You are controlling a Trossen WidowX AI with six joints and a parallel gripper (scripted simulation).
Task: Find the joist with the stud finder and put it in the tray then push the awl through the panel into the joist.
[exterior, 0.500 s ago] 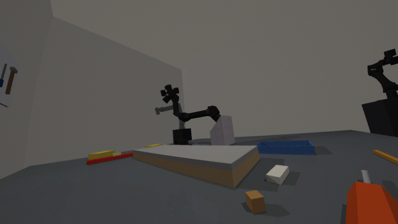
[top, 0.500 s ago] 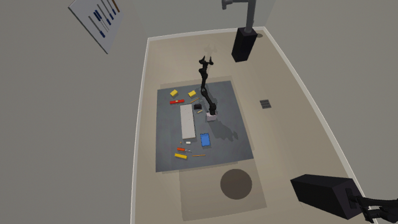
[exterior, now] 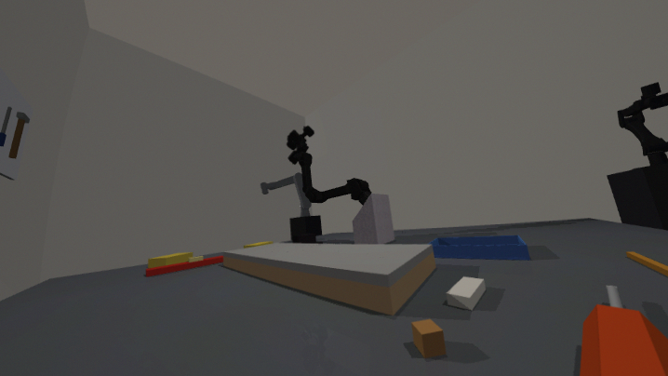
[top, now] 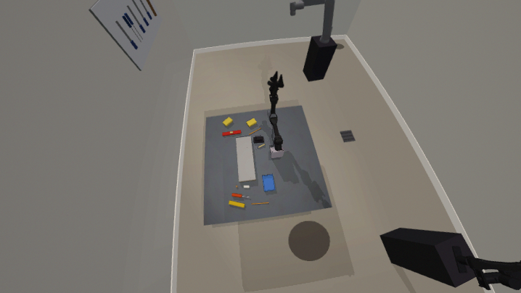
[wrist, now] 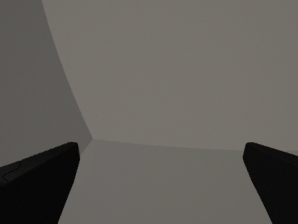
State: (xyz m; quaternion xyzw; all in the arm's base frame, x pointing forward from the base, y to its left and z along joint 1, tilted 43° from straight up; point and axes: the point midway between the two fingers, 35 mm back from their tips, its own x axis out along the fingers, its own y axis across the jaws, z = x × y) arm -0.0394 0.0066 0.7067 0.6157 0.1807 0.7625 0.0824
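My gripper tip is 650 mm above the black stud finder, 290 mm short of it and 260 mm to the right of it. Also, from my gripper tip: awl (680 mm below, 350 mm to the left, 290 mm ahead); square light (630 mm below, 300 mm ahead, 250 mm to the left); red level (680 mm below, 580 mm ahead, 80 mm to the left).
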